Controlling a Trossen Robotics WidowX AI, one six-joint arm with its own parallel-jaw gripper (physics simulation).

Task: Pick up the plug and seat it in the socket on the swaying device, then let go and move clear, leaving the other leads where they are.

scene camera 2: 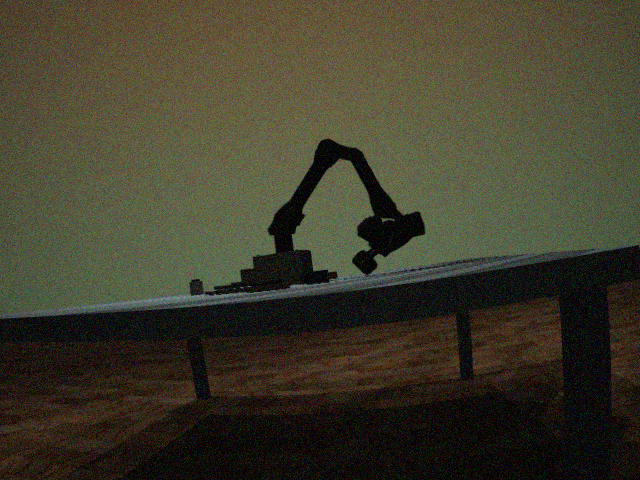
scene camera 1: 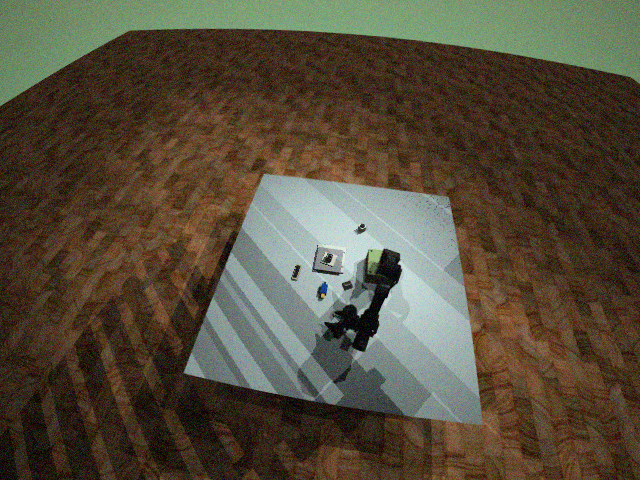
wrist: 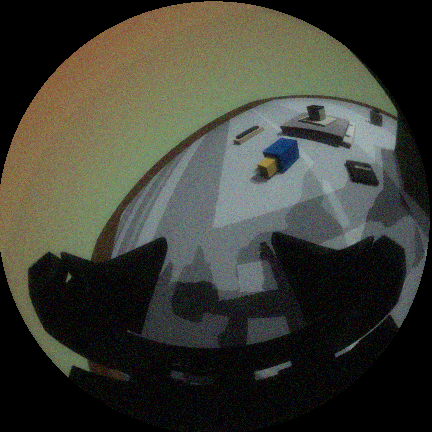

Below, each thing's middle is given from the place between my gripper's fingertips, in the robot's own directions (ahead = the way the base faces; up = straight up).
Now: hand 3 cm short of the blue plug [wrist: 280,155], 15 cm to the left of it and 2 cm above it. The rest, counted from my hand: device with socket [scene camera 1: 329,258]: 1 cm behind, 34 cm to the right, 1 cm below.
